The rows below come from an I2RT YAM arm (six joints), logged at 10 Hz.
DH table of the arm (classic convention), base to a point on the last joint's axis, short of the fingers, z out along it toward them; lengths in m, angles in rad. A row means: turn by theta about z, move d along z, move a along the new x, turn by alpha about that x. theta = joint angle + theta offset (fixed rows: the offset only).
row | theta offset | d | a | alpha
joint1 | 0 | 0.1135 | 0.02 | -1.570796
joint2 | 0 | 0 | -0.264 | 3.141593
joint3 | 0.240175 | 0 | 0.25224 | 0
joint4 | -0.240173 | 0 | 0.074 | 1.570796
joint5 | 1.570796 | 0 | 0 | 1.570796
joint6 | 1.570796 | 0.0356 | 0 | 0
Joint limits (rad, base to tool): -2.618..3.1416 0..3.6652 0..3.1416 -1.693..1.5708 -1.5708..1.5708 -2.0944..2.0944
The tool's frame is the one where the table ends.
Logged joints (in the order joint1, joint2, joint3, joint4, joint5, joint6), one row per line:
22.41, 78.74, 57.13, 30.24, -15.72, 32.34
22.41, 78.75, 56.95, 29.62, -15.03, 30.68
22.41, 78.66, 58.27, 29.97, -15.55, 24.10
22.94, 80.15, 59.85, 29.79, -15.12, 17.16
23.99, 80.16, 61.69, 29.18, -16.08, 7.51
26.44, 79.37, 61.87, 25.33, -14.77, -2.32
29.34, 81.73, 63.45, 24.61, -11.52, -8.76
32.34, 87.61, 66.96, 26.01, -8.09, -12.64
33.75, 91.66, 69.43, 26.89, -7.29, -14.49
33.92, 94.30, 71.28, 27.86, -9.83, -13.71
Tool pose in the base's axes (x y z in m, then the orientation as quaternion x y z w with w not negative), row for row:
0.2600, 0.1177, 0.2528, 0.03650, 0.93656, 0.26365, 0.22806
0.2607, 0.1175, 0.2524, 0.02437, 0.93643, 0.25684, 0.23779
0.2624, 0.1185, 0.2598, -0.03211, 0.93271, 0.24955, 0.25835
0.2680, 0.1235, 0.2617, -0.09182, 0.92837, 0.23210, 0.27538
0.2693, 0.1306, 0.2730, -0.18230, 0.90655, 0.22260, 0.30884
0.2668, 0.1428, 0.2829, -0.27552, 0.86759, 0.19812, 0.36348
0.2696, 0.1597, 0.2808, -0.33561, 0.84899, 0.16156, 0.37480
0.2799, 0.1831, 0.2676, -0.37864, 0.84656, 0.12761, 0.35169
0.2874, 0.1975, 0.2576, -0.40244, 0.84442, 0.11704, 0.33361
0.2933, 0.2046, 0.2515, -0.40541, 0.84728, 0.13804, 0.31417
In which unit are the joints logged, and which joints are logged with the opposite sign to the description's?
The joints are logged in degrees. Opposite sign: joint4.
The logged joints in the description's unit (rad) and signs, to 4 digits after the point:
0.3911, 1.3743, 0.9971, -0.5278, -0.2744, 0.5644
0.3911, 1.3744, 0.9940, -0.5170, -0.2623, 0.5355
0.3911, 1.3729, 1.0170, -0.5231, -0.2714, 0.4206
0.4004, 1.3989, 1.0446, -0.5199, -0.2639, 0.2995
0.4187, 1.3991, 1.0767, -0.5093, -0.2806, 0.1311
0.4615, 1.3853, 1.0798, -0.4421, -0.2578, -0.0405
0.5121, 1.4265, 1.1074, -0.4295, -0.2011, -0.1529
0.5644, 1.5291, 1.1687, -0.4540, -0.1412, -0.2206
0.5890, 1.5998, 1.2118, -0.4693, -0.1272, -0.2529
0.5920, 1.6458, 1.2441, -0.4862, -0.1716, -0.2393

